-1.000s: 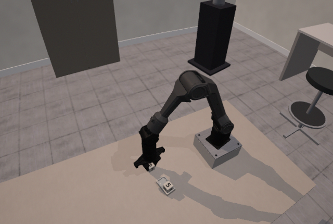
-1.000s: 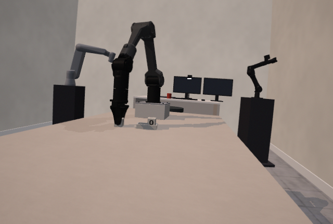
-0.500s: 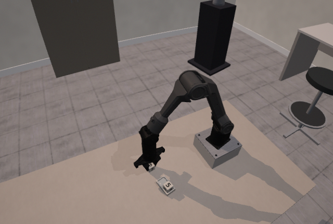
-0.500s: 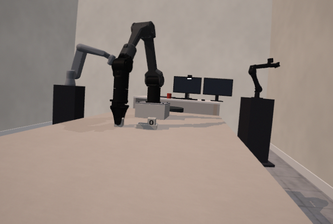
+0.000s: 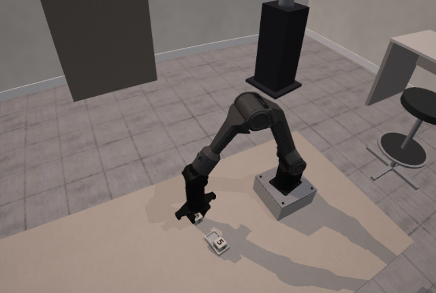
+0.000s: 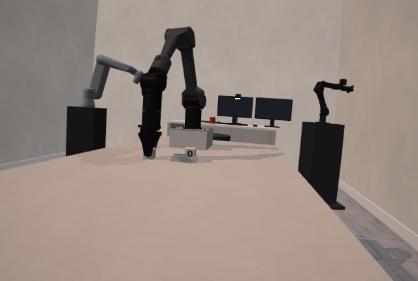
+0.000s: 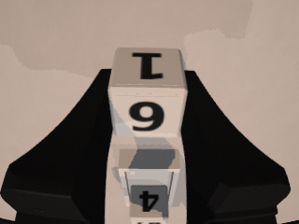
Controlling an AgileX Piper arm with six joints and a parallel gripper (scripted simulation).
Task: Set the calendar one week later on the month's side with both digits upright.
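Right now the tray is 11 cm to the left of my hand and 1 cm below it. From my hand the other things lie so: white number cube right at my hand.
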